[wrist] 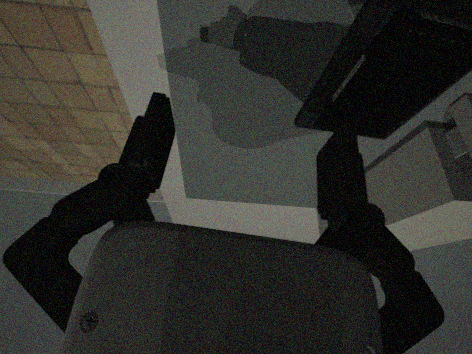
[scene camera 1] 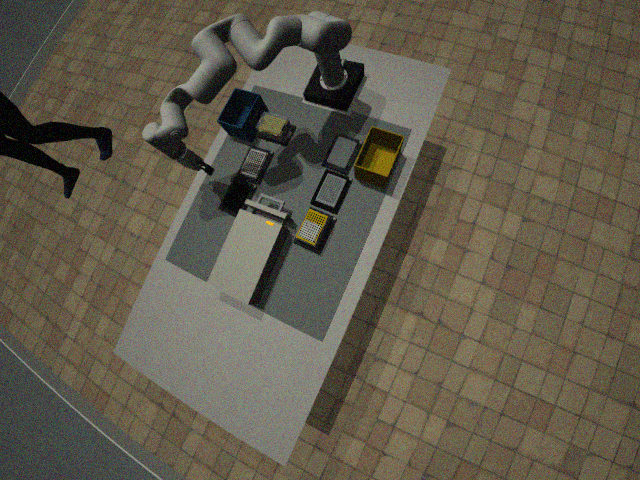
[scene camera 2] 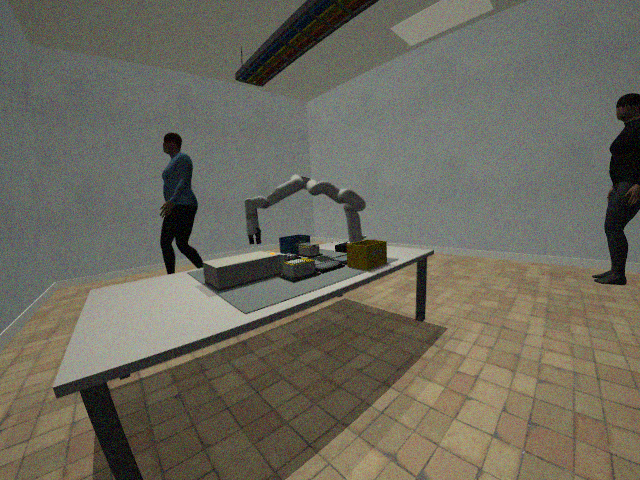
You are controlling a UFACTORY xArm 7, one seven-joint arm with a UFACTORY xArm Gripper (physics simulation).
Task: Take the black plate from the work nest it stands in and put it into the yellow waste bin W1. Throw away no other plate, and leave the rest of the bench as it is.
Labels:
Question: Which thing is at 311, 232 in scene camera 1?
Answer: A yellow-and-white rack.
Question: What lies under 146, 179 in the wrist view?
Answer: My gripper.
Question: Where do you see a black plate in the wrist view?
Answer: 414, 58

